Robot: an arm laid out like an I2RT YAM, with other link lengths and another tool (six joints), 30 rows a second.
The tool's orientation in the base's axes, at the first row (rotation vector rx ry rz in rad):
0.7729 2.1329 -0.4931
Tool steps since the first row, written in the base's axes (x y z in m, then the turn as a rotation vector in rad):
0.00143 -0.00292 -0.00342 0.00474 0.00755 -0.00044
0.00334 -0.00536 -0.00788 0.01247 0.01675 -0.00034
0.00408 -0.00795 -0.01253 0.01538 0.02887 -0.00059
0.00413 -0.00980 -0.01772 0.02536 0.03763 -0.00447
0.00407 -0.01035 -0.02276 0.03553 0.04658 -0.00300
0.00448 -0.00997 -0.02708 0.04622 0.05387 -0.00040
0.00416 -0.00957 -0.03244 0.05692 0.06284 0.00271
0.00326 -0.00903 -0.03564 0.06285 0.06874 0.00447
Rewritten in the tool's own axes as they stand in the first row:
0.00095 -0.00091 0.00453 0.00071 0.00878 -0.00143
0.00265 -0.00105 0.00969 0.00010 0.02074 -0.00248
0.00503 -0.00207 0.01440 0.00321 0.03165 -0.00764
0.00844 -0.00296 0.01863 0.00448 0.04512 -0.00478
0.01226 -0.00298 0.02197 0.00149 0.05841 -0.00517
0.01561 -0.00206 0.02460 -0.00325 0.07073 -0.00500
0.02015 -0.00152 0.02744 -0.00779 0.08425 -0.00610
0.02332 -0.00145 0.02857 -0.01000 0.09243 -0.00727

